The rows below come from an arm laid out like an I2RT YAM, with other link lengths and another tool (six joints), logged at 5 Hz.
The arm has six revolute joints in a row. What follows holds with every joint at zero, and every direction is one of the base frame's. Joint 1 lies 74.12 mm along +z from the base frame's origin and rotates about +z. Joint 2 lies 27.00 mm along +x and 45.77 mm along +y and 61.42 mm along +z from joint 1 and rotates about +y. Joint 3 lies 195.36 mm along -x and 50.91 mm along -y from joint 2 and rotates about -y. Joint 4 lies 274.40 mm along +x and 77.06 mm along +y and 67.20 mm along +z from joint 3 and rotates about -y. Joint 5 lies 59.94 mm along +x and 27.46 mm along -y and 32.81 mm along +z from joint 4 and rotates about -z. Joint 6 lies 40.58 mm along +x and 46.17 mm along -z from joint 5 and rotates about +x. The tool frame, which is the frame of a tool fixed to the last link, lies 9.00 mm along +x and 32.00 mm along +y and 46.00 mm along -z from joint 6; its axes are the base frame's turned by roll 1.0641, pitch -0.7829 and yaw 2.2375 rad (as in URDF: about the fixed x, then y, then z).
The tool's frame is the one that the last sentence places.
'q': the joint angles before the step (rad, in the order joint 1, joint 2, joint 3, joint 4, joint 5, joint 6). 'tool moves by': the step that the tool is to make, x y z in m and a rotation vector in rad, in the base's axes. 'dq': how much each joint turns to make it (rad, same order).
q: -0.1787 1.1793 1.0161 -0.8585 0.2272 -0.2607
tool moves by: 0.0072 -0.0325 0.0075 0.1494 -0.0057 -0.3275
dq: -0.1776 0.0555 0.0639 -0.0836 -0.0531 0.2062
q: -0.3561 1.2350 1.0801 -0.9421 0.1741 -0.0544
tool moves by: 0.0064 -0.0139 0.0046 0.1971 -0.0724 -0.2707
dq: -0.1100 0.0098 0.0038 -0.0340 -0.1179 0.2380
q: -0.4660 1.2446 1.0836 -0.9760 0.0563 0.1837
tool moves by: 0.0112 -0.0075 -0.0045 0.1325 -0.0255 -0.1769
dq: -0.0435 0.0451 0.0007 0.0005 -0.0649 0.1740
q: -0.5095 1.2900 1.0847 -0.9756 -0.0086 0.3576
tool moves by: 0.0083 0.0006 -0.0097 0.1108 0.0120 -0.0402
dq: -0.0033 0.0637 0.0019 0.0001 -0.0720 0.0665
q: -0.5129 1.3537 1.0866 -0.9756 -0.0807 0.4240
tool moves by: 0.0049 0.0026 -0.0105 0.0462 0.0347 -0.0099
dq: 0.0120 0.0498 0.0000 -0.0005 -0.0160 0.0280
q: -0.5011 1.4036 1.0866 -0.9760 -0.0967 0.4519
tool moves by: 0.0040 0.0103 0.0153 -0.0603 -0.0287 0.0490
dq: 0.0489 -0.0166 0.0486 -0.0129 0.0385 -0.0122
